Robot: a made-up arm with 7 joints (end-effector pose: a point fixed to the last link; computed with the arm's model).
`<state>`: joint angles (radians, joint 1 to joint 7).
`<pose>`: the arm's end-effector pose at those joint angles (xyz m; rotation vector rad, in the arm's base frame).
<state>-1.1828 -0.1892 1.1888 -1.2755 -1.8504 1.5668 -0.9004</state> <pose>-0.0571 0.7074 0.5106 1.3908 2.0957 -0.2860</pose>
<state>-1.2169 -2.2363 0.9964 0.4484 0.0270 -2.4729 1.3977</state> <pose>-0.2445 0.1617 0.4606 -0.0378 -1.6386 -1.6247</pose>
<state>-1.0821 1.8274 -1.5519 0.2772 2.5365 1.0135 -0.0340</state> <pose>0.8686 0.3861 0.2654 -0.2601 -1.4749 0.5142</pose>
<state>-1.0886 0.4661 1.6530 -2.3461 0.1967 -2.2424 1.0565</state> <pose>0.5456 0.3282 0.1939 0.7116 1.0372 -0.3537</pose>
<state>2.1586 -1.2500 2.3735 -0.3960 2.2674 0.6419 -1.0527</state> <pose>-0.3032 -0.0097 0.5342 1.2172 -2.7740 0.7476</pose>
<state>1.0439 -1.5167 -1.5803 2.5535 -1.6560 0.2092 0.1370</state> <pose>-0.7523 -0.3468 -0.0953 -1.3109 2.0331 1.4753</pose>
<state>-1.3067 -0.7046 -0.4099 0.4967 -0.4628 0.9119 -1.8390</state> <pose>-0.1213 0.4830 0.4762 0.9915 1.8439 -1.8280</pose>
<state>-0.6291 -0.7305 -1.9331 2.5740 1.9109 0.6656 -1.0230</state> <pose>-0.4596 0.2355 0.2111 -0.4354 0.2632 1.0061</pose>
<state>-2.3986 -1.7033 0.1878 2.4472 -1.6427 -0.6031 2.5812</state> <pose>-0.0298 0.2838 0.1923 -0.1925 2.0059 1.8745</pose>
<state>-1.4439 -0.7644 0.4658 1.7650 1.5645 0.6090 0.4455</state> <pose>-0.4443 0.1781 -0.1417 -0.7869 1.5039 1.6041</pose>
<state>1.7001 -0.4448 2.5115 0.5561 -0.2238 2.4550 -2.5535</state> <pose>0.0262 -0.4105 0.7328 0.6248 -1.2576 -2.7454</pose>
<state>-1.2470 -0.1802 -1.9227 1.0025 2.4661 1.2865 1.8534</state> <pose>-0.6193 0.8626 0.4410 -0.2239 -1.1352 1.2667</pose>
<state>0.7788 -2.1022 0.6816 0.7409 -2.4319 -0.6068 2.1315</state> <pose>-0.2145 -0.1380 -0.3209 0.6628 -2.8154 0.2522</pose>
